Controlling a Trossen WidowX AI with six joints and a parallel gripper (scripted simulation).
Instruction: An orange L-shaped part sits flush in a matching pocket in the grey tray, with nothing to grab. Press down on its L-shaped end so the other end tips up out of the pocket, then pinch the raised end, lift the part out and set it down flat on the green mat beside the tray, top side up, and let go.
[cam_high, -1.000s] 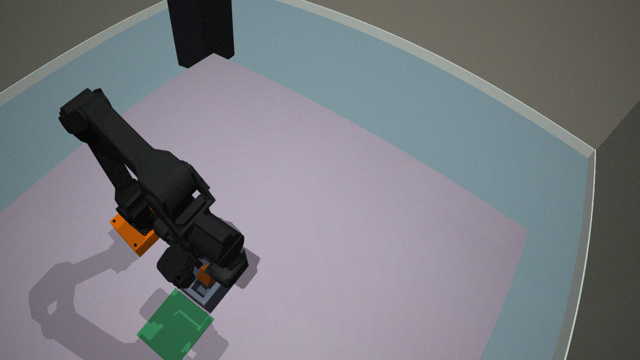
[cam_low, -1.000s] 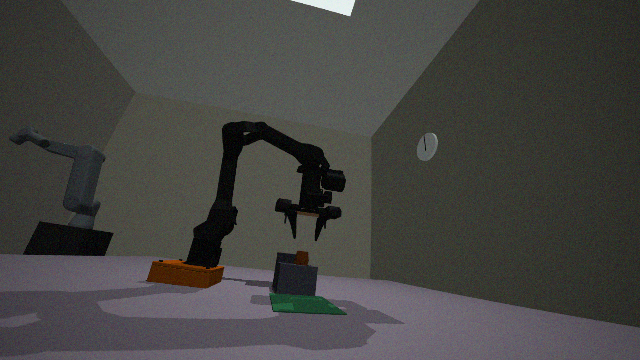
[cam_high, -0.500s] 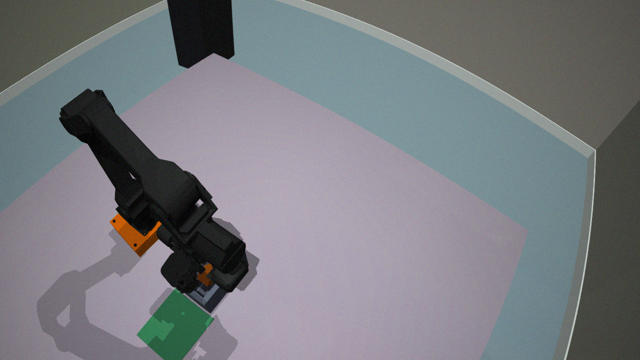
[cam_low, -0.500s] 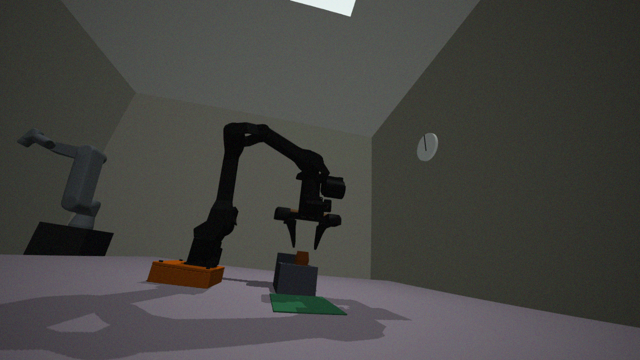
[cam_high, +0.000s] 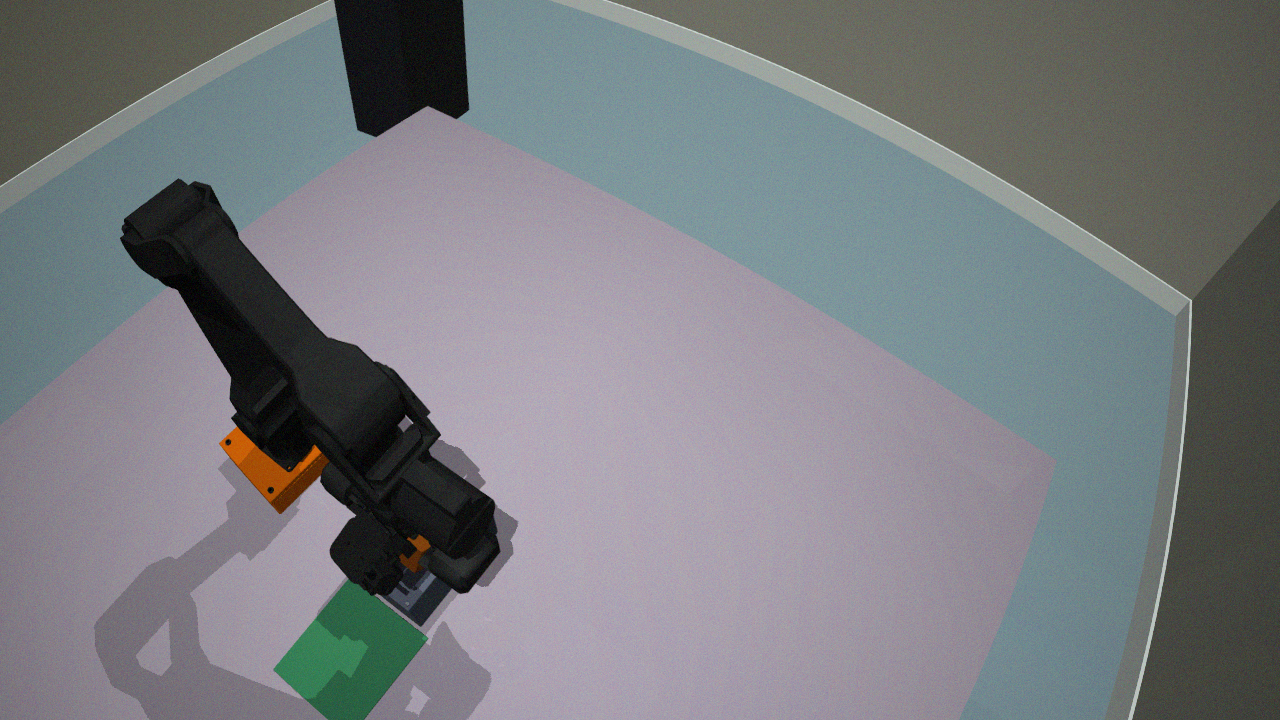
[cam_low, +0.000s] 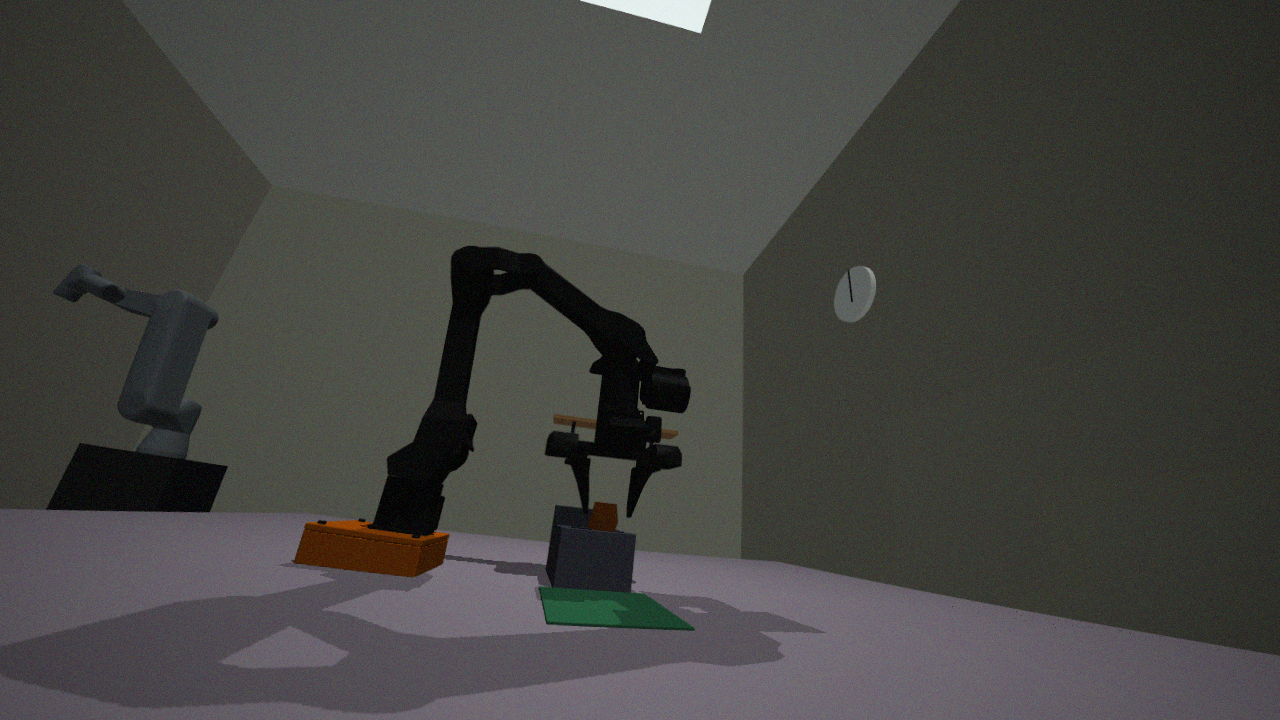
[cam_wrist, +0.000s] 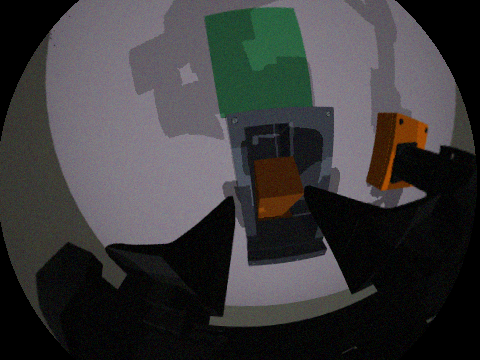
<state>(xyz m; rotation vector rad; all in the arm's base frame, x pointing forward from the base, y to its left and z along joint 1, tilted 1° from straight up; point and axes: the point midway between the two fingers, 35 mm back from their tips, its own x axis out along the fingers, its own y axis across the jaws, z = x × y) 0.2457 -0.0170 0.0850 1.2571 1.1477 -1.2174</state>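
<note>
Right now my gripper tip is 2 cm past the orange L-shaped part, 4 cm to the right of it and 4 cm above it. From my gripper tip the other things lie so: green mat 3 cm behind, 14 cm to the right, 10 cm below.
</note>
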